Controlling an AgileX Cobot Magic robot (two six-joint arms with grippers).
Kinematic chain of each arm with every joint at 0, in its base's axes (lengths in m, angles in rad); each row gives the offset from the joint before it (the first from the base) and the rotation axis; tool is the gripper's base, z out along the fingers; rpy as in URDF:
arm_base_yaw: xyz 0 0 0.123 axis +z
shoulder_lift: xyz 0 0 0 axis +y
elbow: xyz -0.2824 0 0.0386 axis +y
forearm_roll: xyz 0.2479 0 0.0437 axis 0.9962 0 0.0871
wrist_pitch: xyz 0 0 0 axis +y
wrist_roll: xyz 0.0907 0 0.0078 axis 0.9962 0 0.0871
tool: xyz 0 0 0 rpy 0 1.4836 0
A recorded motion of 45 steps. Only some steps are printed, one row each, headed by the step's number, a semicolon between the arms.
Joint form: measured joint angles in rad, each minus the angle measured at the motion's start. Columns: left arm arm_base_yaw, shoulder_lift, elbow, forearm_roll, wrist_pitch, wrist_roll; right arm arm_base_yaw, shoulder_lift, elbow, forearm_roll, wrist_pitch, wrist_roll.
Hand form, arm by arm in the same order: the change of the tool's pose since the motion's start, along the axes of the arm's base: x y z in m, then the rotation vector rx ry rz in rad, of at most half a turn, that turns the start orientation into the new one. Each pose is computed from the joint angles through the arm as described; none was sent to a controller.
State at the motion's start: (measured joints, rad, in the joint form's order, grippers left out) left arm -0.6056 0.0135 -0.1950 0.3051 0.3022 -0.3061; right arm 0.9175 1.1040 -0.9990 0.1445 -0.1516 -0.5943
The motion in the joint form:
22: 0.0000 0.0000 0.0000 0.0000 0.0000 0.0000; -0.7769 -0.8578 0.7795 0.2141 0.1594 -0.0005
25: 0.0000 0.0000 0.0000 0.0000 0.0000 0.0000; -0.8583 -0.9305 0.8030 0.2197 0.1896 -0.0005
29: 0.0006 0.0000 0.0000 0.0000 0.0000 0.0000; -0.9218 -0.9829 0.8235 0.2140 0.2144 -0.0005
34: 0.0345 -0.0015 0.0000 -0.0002 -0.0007 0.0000; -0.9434 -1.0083 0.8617 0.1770 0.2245 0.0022
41: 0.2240 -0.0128 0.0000 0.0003 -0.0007 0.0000; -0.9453 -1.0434 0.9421 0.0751 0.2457 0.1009
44: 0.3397 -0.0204 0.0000 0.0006 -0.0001 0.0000; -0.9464 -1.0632 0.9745 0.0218 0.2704 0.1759
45: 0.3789 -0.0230 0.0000 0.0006 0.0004 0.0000; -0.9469 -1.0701 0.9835 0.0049 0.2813 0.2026
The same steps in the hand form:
22: 0.0000 0.0000 0.0000 0.0000 0.0000 0.0000; -0.0781 -0.1855 -0.1509 0.1476 0.1772 -0.7293
25: 0.0000 0.0000 0.0000 0.0000 0.0000 0.0000; -0.0868 -0.1911 -0.1562 0.1683 0.1556 -0.7970
29: 0.0000 0.0000 0.0000 0.0000 0.0000 0.0006; -0.0925 -0.1945 -0.1620 0.1706 0.1404 -0.8518
34: 0.0005 0.0015 0.0001 -0.0013 -0.0017 0.0342; -0.0934 -0.1957 -0.1742 0.1308 0.1455 -0.8788
41: 0.0016 0.0103 0.0006 -0.0061 -0.0120 0.2239; -0.0932 -0.1961 -0.2014 0.1000 0.2081 -0.8883
44: 0.0013 0.0156 0.0009 -0.0082 -0.0189 0.3398; -0.0938 -0.1962 -0.2135 0.1045 0.2532 -0.8909
45: 0.0011 0.0173 0.0010 -0.0087 -0.0210 0.3792; -0.0941 -0.1963 -0.2172 0.1082 0.2699 -0.8920

